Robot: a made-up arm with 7 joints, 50 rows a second.
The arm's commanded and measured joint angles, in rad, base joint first. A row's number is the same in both.
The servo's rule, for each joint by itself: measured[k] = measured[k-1] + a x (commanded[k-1-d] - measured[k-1]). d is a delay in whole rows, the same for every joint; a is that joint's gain. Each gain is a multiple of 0.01, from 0.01 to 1. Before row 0 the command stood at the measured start. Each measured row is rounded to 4 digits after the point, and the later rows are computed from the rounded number. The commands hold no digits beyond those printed.
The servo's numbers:
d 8
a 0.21 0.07 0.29 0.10 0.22 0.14 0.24
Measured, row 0:
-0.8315 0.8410 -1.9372 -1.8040 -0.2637 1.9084 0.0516
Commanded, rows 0 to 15:
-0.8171 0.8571 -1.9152 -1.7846 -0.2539 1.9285 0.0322
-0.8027 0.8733 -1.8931 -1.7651 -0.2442 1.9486 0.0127
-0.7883 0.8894 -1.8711 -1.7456 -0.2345 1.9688 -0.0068
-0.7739 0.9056 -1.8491 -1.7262 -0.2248 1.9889 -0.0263
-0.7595 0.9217 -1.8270 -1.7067 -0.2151 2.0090 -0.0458
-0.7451 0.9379 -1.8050 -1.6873 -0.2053 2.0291 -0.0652
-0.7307 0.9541 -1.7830 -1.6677 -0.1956 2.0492 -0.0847
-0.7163 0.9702 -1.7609 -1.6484 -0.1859 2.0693 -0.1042
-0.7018 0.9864 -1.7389 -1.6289 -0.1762 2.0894 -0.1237
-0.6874 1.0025 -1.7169 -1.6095 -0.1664 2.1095 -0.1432
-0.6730 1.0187 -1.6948 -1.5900 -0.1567 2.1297 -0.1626
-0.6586 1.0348 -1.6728 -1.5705 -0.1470 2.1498 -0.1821
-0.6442 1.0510 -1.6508 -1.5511 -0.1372 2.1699 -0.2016
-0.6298 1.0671 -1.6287 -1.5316 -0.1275 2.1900 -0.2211
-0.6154 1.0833 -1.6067 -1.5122 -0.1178 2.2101 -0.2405
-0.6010 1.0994 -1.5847 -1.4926 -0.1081 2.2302 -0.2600
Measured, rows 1 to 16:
-0.8315 0.8410 -1.9372 -1.8040 -0.2637 1.9084 0.0516
-0.8315 0.8410 -1.9372 -1.8040 -0.2637 1.9084 0.0516
-0.8315 0.8410 -1.9372 -1.8040 -0.2637 1.9084 0.0516
-0.8315 0.8410 -1.9372 -1.8040 -0.2637 1.9084 0.0516
-0.8315 0.8410 -1.9372 -1.8040 -0.2637 1.9084 0.0516
-0.8315 0.8410 -1.9372 -1.8040 -0.2637 1.9084 0.0516
-0.8315 0.8410 -1.9372 -1.8040 -0.2637 1.9084 0.0516
-0.8315 0.8410 -1.9372 -1.8040 -0.2637 1.9084 0.0516
-0.8285 0.8421 -1.9308 -1.8021 -0.2615 1.9112 0.0469
-0.8231 0.8443 -1.9199 -1.7984 -0.2577 1.9164 0.0387
-0.8158 0.8475 -1.9057 -1.7931 -0.2526 1.9237 0.0278
-0.8070 0.8516 -1.8893 -1.7864 -0.2465 1.9328 0.0148
-0.7970 0.8565 -1.8712 -1.7784 -0.2396 1.9435 0.0003
-0.7861 0.8622 -1.8520 -1.7693 -0.2321 1.9555 -0.0154
-0.7745 0.8686 -1.8320 -1.7591 -0.2241 1.9686 -0.0320
-0.7623 0.8757 -1.8114 -1.7480 -0.2157 1.9827 -0.0493

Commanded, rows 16 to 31:
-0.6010 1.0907 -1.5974 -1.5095 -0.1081 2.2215 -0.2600
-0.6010 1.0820 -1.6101 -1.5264 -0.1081 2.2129 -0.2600
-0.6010 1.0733 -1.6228 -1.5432 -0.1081 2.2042 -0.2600
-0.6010 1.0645 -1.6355 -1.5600 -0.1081 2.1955 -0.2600
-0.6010 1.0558 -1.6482 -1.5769 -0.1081 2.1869 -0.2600
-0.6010 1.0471 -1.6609 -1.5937 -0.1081 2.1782 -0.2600
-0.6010 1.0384 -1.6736 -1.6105 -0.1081 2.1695 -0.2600
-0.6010 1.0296 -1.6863 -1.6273 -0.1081 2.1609 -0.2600
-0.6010 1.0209 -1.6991 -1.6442 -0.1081 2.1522 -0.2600
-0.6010 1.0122 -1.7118 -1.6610 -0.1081 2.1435 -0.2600
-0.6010 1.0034 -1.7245 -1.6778 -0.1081 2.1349 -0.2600
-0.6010 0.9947 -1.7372 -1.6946 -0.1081 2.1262 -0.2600
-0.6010 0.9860 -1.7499 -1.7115 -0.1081 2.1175 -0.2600
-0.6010 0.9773 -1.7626 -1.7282 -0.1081 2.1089 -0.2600
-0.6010 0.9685 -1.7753 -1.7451 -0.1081 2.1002 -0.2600
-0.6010 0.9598 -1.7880 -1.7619 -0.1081 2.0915 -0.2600
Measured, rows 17 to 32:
-0.7496 0.8834 -1.7904 -1.7361 -0.2070 1.9976 -0.0672
-0.7365 0.8917 -1.7691 -1.7234 -0.1981 2.0133 -0.0854
-0.7232 0.9006 -1.7476 -1.7101 -0.1890 2.0296 -0.1039
-0.7096 0.9100 -1.7259 -1.6961 -0.1798 2.0464 -0.1227
-0.6959 0.9199 -1.7041 -1.6816 -0.1704 2.0637 -0.1416
-0.6820 0.9302 -1.6822 -1.6666 -0.1610 2.0814 -0.1607
-0.6680 0.9409 -1.6603 -1.6512 -0.1515 2.0994 -0.1799
-0.6539 0.9520 -1.6384 -1.6353 -0.1420 2.1177 -0.1991
-0.6428 0.9617 -1.6265 -1.6227 -0.1345 2.1322 -0.2137
-0.6340 0.9701 -1.6217 -1.6131 -0.1287 2.1435 -0.2248
-0.6271 0.9773 -1.6220 -1.6061 -0.1242 2.1520 -0.2332
-0.6216 0.9834 -1.6259 -1.6015 -0.1207 2.1581 -0.2396
-0.6173 0.9885 -1.6324 -1.5990 -0.1179 2.1621 -0.2445
-0.6139 0.9926 -1.6407 -1.5985 -0.1157 2.1644 -0.2482
-0.6112 0.9958 -1.6502 -1.5997 -0.1140 2.1651 -0.2510
-0.6091 0.9982 -1.6607 -1.6025 -0.1127 2.1645 -0.2532

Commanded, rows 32 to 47:
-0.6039 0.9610 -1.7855 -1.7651 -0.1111 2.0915 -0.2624
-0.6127 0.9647 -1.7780 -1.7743 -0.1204 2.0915 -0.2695
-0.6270 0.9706 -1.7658 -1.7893 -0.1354 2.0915 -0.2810
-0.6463 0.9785 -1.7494 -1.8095 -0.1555 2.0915 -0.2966
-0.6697 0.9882 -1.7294 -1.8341 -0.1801 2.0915 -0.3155
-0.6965 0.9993 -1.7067 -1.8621 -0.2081 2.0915 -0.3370
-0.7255 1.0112 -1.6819 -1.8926 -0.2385 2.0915 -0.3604
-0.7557 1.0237 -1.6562 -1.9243 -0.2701 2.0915 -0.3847
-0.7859 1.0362 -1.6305 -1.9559 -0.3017 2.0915 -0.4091
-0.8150 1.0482 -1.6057 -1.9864 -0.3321 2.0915 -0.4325
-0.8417 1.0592 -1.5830 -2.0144 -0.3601 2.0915 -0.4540
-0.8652 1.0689 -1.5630 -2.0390 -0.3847 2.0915 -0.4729
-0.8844 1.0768 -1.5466 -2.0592 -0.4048 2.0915 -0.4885
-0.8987 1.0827 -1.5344 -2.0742 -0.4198 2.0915 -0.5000
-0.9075 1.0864 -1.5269 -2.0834 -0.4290 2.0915 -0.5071
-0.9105 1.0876 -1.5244 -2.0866 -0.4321 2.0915 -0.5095
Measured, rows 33 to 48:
-0.6074 0.9998 -1.6718 -1.6067 -0.1117 2.1628 -0.2548
-0.6061 1.0007 -1.6834 -1.6121 -0.1109 2.1601 -0.2560
-0.6050 1.0009 -1.6953 -1.6187 -0.1103 2.1566 -0.2570
-0.6042 1.0005 -1.7075 -1.6263 -0.1098 2.1523 -0.2577
-0.6035 0.9995 -1.7198 -1.6348 -0.1094 2.1474 -0.2583
-0.6030 0.9979 -1.7322 -1.6441 -0.1091 2.1420 -0.2587
-0.6026 0.9958 -1.7447 -1.6542 -0.1089 2.1361 -0.2590
-0.6023 0.9933 -1.7573 -1.6650 -0.1087 2.1299 -0.2592
-0.6026 0.9910 -1.7655 -1.6750 -0.1092 2.1245 -0.2600
-0.6047 0.9892 -1.7691 -1.6849 -0.1117 2.1199 -0.2623
-0.6094 0.9879 -1.7681 -1.6953 -0.1169 2.1159 -0.2668
-0.6171 0.9872 -1.7627 -1.7067 -0.1254 2.1125 -0.2740
-0.6281 0.9873 -1.7530 -1.7194 -0.1374 2.1096 -0.2840
-0.6425 0.9881 -1.7396 -1.7337 -0.1530 2.1071 -0.2967
-0.6599 0.9897 -1.7229 -1.7496 -0.1718 2.1049 -0.3120
-0.6800 0.9921 -1.7036 -1.7671 -0.1934 2.1030 -0.3294

